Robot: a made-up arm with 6 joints. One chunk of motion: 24 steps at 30 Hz.
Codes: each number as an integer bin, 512 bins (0 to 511) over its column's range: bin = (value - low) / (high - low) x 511, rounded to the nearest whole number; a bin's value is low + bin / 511 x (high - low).
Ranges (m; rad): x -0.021..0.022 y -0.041..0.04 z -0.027..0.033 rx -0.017..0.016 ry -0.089..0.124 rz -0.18..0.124
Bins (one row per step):
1: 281 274 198 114 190 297
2: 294 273 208 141 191 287
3: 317 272 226 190 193 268
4: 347 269 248 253 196 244
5: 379 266 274 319 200 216
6: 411 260 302 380 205 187
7: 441 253 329 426 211 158
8: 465 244 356 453 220 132
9: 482 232 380 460 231 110
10: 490 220 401 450 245 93
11: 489 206 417 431 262 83
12: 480 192 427 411 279 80
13: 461 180 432 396 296 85
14: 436 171 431 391 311 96
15: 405 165 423 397 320 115
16: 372 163 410 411 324 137
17: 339 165 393 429 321 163
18: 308 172 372 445 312 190
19: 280 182 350 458 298 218
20: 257 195 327 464 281 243
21: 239 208 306 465 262 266
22: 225 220 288 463 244 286
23: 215 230 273 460 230 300
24: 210 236 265 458 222 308
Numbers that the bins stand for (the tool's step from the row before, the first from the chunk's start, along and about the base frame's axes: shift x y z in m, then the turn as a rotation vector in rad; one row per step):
1: 0.00265 0.00243 -0.00375 -0.00964 -0.00980 -0.00331
2: 0.00374 0.00227 -0.00258 -0.00789 -0.00939 -0.00926
3: 0.00568 0.00212 -0.00046 -0.00473 -0.00855 -0.02056
4: 0.00820 0.00164 0.00212 -0.00066 -0.00730 -0.03484
5: 0.01089 0.00116 0.00517 0.00360 -0.00563 -0.05150
6: 0.01359 0.00021 0.00846 0.00754 -0.00355 -0.06875
7: 0.01611 -0.00090 0.01163 0.01051 -0.00105 -0.08600
8: 0.01813 -0.00232 0.01480 0.01225 0.00270 -0.10147
9: 0.01956 -0.00423 0.01762 0.01271 0.00729 -0.11456
10: 0.02023 -0.00613 0.02008 0.01206 0.01312 -0.12467
11: 0.02015 -0.00835 0.02196 0.01083 0.02021 -0.13062
12: 0.01939 -0.01057 0.02314 0.00954 0.02730 -0.13241
13: 0.01779 -0.01247 0.02372 0.00857 0.03438 -0.12943
14: 0.01569 -0.01389 0.02361 0.00825 0.04063 -0.12289
15: 0.01308 -0.01485 0.02267 0.00864 0.04439 -0.11159
16: 0.01030 -0.01516 0.02114 0.00954 0.04605 -0.09850
17: 0.00753 -0.01485 0.01914 0.01070 0.04480 -0.08303
18: 0.00492 -0.01374 0.01668 0.01174 0.04105 -0.06697
19: 0.00256 -0.01215 0.01410 0.01258 0.03522 -0.05031
20: 0.00063 -0.01009 0.01140 0.01296 0.02813 -0.03544
21: -0.00089 -0.00803 0.00893 0.01303 0.02021 -0.02175
22: -0.00207 -0.00613 0.00682 0.01290 0.01271 -0.00986
23: -0.00291 -0.00454 0.00505 0.01271 0.00687 -0.00153
24: -0.00333 -0.00359 0.00412 0.01258 0.00354 0.00323

